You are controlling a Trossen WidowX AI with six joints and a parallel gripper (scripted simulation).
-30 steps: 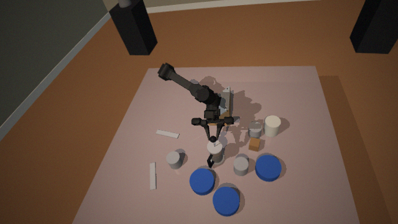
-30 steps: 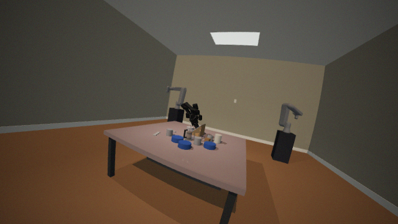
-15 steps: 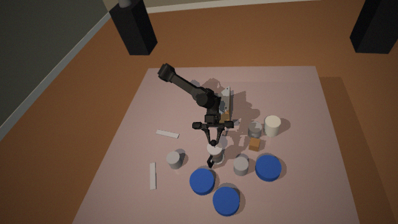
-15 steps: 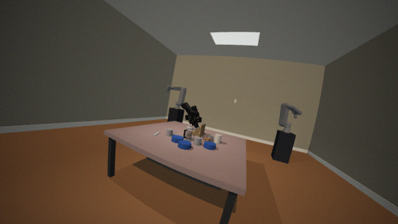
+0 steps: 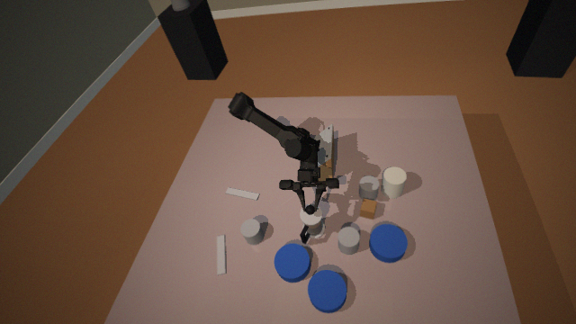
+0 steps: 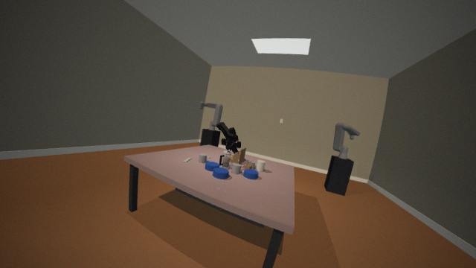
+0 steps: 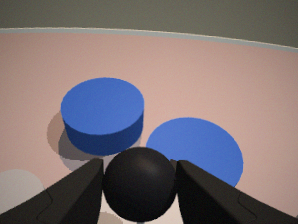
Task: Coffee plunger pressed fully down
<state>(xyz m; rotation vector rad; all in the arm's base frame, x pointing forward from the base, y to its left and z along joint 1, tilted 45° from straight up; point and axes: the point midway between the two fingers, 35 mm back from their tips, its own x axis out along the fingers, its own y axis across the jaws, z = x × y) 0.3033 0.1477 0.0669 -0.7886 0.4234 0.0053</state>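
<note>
Now: gripper tip 90 mm above the coffee press and 10 mm to the left of it. Also, from my gripper tip: white cylinder 260 mm to the left, 240 mm behind, 140 mm below; brown cube 180 mm to the left, 160 mm below, 130 mm behind.
</note>
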